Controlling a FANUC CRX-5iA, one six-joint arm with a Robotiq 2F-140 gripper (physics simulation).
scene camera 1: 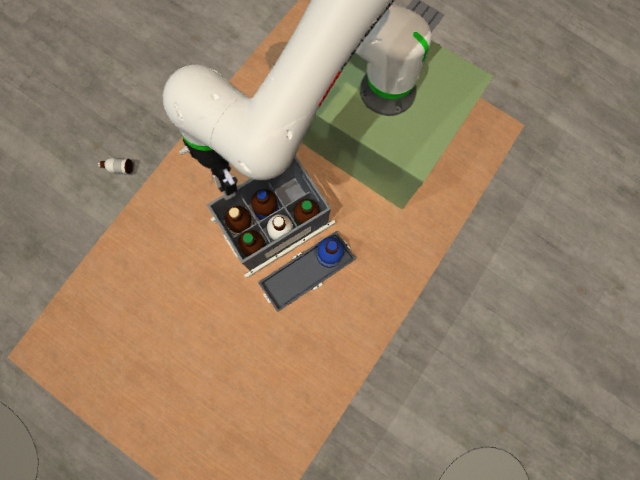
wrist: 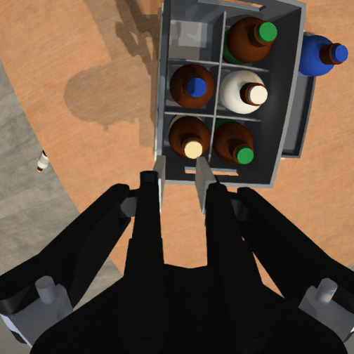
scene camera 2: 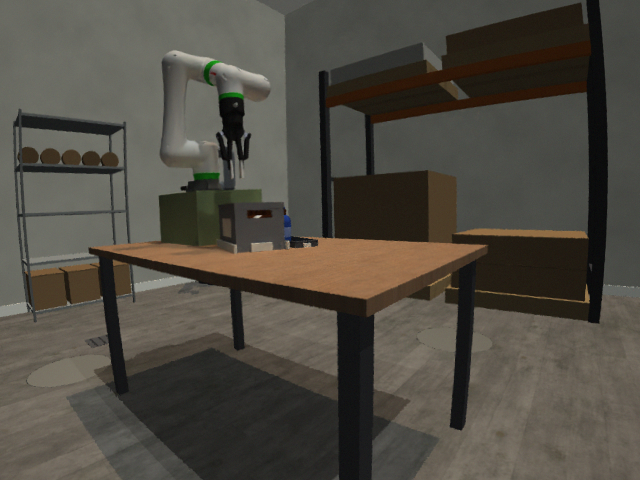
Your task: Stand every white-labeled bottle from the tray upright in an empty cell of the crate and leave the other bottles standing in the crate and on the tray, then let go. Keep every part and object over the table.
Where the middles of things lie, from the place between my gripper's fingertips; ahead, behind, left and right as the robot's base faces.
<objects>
The cream-capped bottle (wrist: 189,137) is 180 mm below my hand, 20 mm to the left of it and 20 mm ahead of it.
</objects>
